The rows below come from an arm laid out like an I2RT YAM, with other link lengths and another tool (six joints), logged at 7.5 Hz.
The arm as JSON. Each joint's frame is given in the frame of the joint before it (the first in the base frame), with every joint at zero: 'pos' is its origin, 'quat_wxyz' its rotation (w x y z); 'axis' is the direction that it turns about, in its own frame. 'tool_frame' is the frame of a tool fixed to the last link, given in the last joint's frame.
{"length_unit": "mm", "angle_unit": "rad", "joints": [
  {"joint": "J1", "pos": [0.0, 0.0, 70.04], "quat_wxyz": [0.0, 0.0, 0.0, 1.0], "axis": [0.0, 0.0, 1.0]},
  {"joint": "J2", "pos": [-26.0, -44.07, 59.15], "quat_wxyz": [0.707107, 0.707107, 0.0, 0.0], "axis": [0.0, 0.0, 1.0]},
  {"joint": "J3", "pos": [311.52, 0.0, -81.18], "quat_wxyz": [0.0, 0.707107, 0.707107, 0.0], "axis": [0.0, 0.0, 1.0]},
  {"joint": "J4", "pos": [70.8, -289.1, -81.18], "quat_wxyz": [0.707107, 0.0, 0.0, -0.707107], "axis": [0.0, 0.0, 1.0]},
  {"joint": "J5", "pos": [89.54, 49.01, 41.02], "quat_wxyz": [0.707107, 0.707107, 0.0, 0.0], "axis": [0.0, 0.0, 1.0]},
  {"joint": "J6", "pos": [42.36, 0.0, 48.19], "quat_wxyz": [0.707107, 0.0, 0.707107, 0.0], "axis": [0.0, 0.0, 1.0]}
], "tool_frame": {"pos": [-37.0, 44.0, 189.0], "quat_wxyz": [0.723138, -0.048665, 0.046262, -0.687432]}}
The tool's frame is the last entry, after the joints.
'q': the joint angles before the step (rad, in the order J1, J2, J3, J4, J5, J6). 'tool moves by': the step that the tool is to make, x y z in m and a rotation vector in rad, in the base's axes. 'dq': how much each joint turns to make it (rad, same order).
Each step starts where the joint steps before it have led.
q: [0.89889 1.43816 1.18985 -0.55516 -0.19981 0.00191]
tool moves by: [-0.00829 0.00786 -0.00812 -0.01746 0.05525 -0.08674]
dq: [0.04611 0.04136 0.03620 -0.02207 0.06656 0.12142]
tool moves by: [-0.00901 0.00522 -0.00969 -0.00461 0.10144 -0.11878]
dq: [0.02240 0.05109 0.05117 -0.04375 0.03255 0.16016]
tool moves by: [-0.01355 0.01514 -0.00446 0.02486 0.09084 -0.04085]
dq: [0.01423 0.04104 0.04068 -0.01839 -0.03401 0.09979]
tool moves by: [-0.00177 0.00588 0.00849 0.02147 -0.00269 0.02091]
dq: [0.00109 -0.00425 0.01355 0.00022 -0.02005 -0.00929]
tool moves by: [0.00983 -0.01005 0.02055 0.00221 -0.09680 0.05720]
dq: [-0.01061 -0.05362 -0.01172 -0.00117 0.01512 -0.10414]
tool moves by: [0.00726 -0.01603 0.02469 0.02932 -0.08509 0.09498]
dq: [-0.04816 -0.08208 -0.03218 -0.00029 -0.06114 -0.14150]
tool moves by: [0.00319 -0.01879 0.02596 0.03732 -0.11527 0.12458]
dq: [-0.06009 -0.10435 -0.05469 0.00811 -0.08890 -0.18031]
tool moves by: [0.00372 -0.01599 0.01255 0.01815 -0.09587 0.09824]
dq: [-0.06137 -0.07018 -0.04912 0.00584 -0.08232 -0.15735]
